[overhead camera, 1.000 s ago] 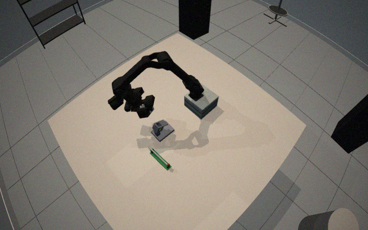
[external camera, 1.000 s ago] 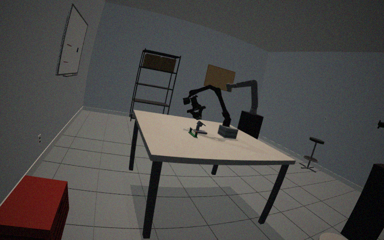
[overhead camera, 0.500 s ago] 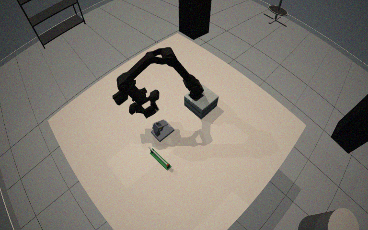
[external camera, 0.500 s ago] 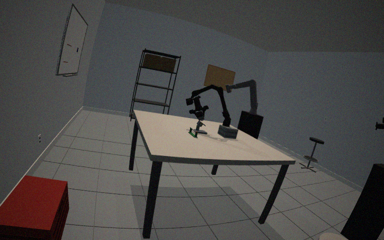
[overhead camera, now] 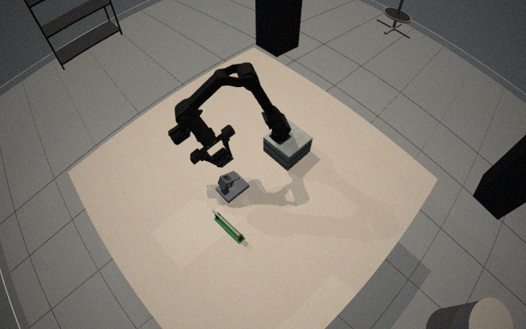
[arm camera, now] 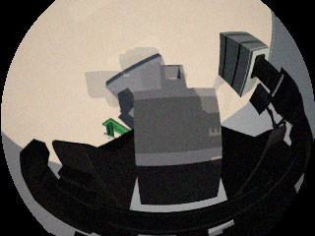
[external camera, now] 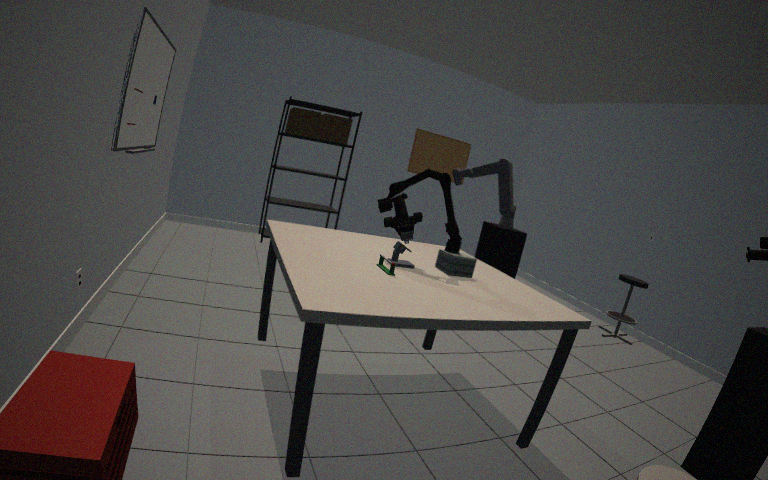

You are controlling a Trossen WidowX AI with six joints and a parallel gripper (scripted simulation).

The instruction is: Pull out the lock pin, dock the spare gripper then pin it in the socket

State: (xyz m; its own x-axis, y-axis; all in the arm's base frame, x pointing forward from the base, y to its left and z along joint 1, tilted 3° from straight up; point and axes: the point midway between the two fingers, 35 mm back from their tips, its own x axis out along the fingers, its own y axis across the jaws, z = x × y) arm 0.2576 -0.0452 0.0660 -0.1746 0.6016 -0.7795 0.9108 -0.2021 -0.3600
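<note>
The green bracket is 17 cm to the left of my gripper tip, 13 cm ahead of it and 11 cm below it. Round my gripper tip: grey mount 9 cm below, 4 cm to the left, 2 cm ahead; then spare gripper 1 cm to the right, 1 cm above.
</note>
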